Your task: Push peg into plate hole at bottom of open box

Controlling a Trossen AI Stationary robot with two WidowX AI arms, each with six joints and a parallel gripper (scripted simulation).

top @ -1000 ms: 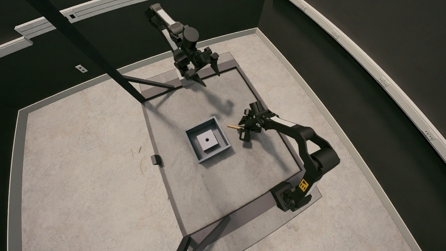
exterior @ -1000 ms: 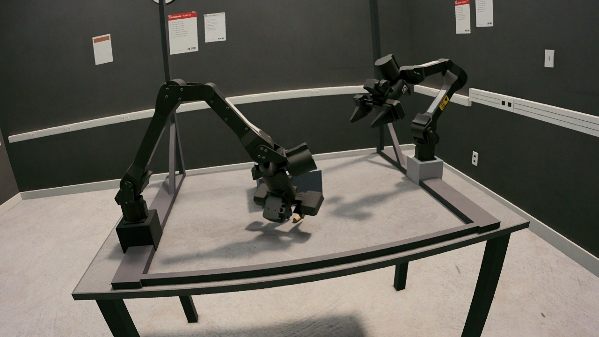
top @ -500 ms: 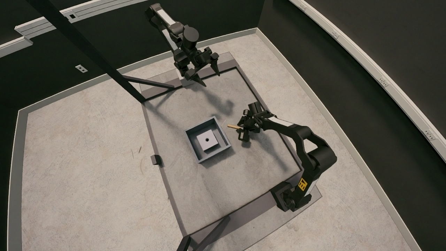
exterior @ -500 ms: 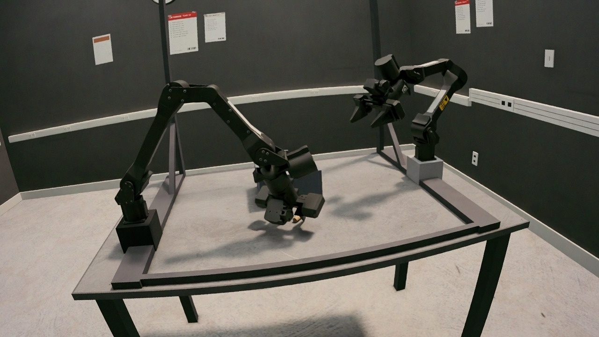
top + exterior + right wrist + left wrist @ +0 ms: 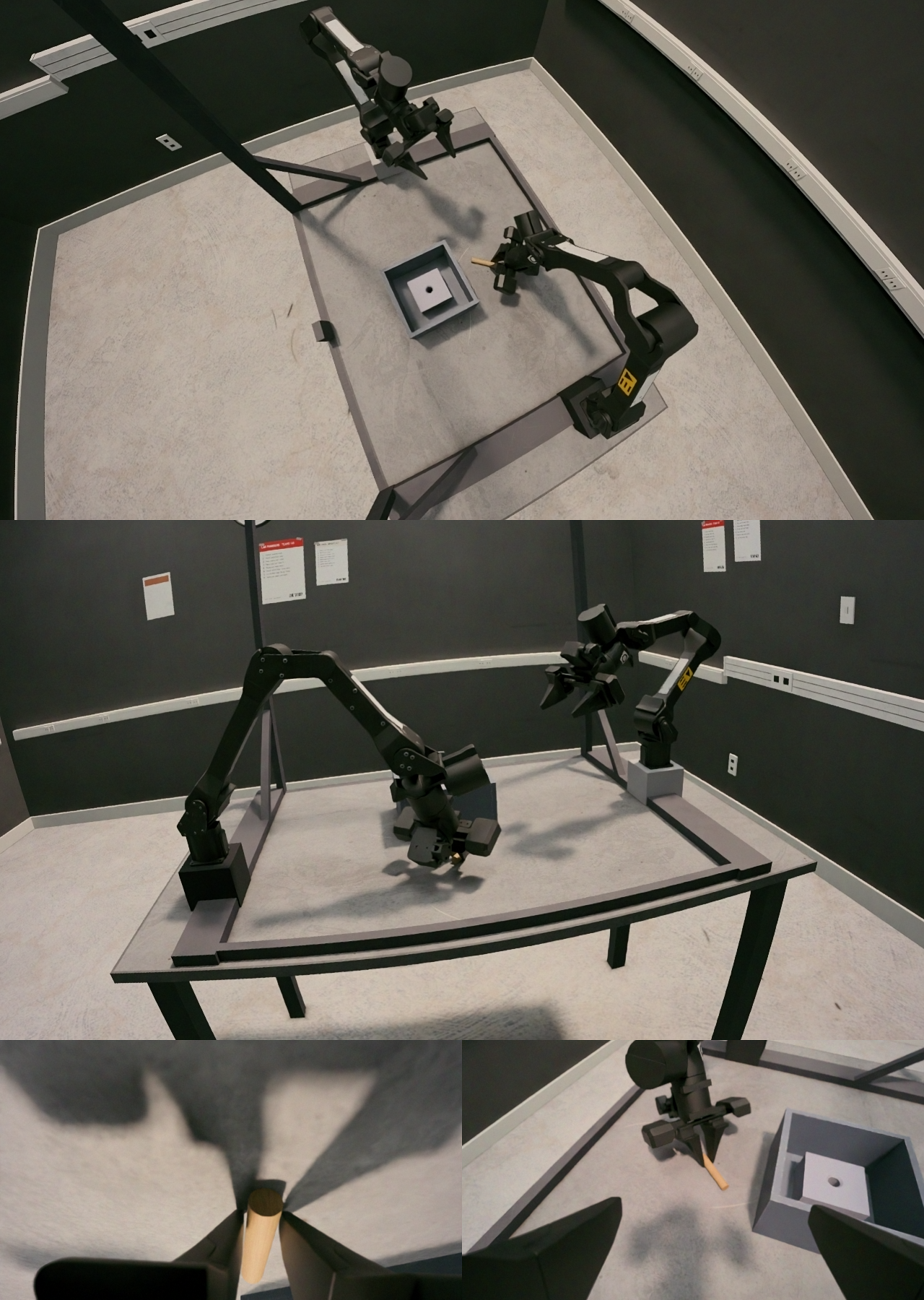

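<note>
The wooden peg is 20 mm behind my right hand, 30 mm to the left of it and 30 mm below it. Also, from my right hand: pale plate (210 mm behind, 50 mm to the left, 10 mm above); blue-grey box (210 mm behind, 50 mm to the left, 10 mm below).
</note>
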